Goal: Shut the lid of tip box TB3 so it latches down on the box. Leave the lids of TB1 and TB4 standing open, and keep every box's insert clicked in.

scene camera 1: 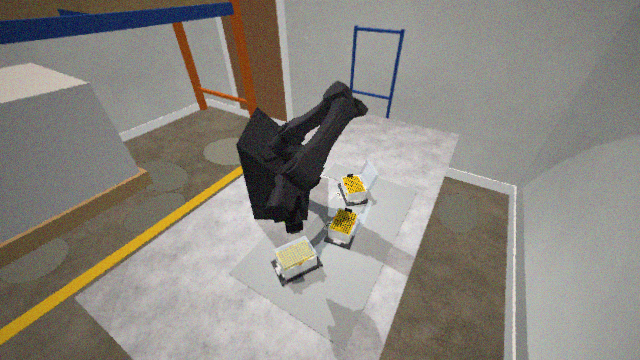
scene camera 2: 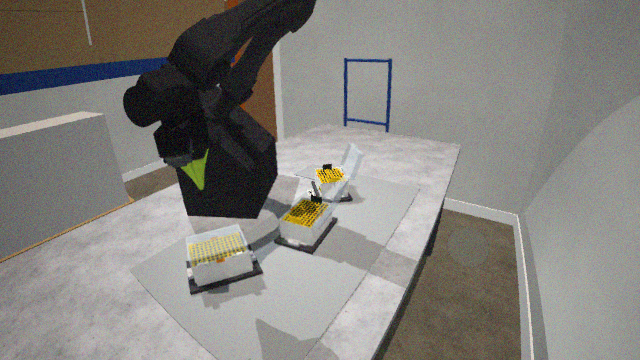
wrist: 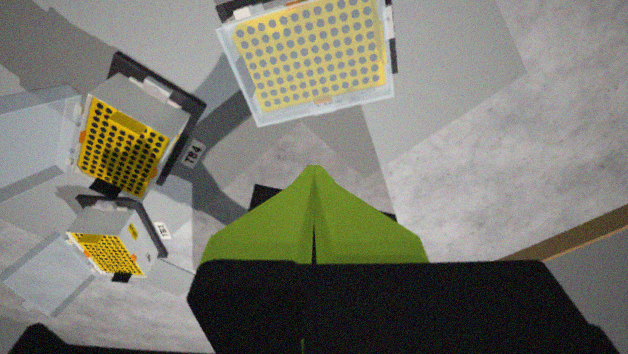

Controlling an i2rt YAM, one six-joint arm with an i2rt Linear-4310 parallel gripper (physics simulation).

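Places are measured from the arm's base along level axes (x left, y back, z up), in centimetres.
Where they show: gripper, between the fingertips: (scene camera 2: 202, 188) (wrist: 314, 176); arm's base, origin of its link: (scene camera 1: 273, 149) (scene camera 2: 216, 115).
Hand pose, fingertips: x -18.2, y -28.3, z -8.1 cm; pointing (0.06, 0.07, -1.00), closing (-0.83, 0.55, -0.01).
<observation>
Things, the pixels of their centre, and the offset from my fingertips. Level surfaces: height alone.
- TB4, middle of its body: (wrist: 116, 158) (scene camera 2: 306, 209) (scene camera 1: 343, 220) dx +22.7, dy -4.6, dz -12.7 cm
- TB1, middle of its body: (wrist: 107, 258) (scene camera 2: 330, 173) (scene camera 1: 353, 183) dx +43.6, dy +5.8, dz -12.7 cm
- grey mat, height of its surface: dz -19.2 cm
- marbled table, height of its surface: dz -19.5 cm
The box with a clear lid down over its yellow insert (scene camera 1: 296, 254) (scene camera 2: 218, 252) (wrist: 312, 55) stands nearest the scene cameras; its label does not show, but the other two read TB4 and TB1. The lid lies flat on it; whether it is latched I cannot tell. TB4 (scene camera 1: 343, 225) (scene camera 2: 305, 218) (wrist: 122, 145) has its lid standing open, its yellow insert level in the box. TB1 (scene camera 1: 353, 186) (scene camera 2: 330, 178) (wrist: 107, 250) also has its lid open and its insert seated. My gripper (scene camera 2: 201, 188) (wrist: 314, 176) is shut and empty, raised clear of the lidded box.
A grey mat (scene camera 1: 350, 270) (scene camera 2: 300, 310) lies under the boxes on the marbled table (scene camera 1: 165, 295) (scene camera 2: 75, 300). The dark arm base rises behind the lidded box. A blue frame (scene camera 1: 379, 31) (scene camera 2: 367, 60) stands by the wall beyond the table's far end.
</observation>
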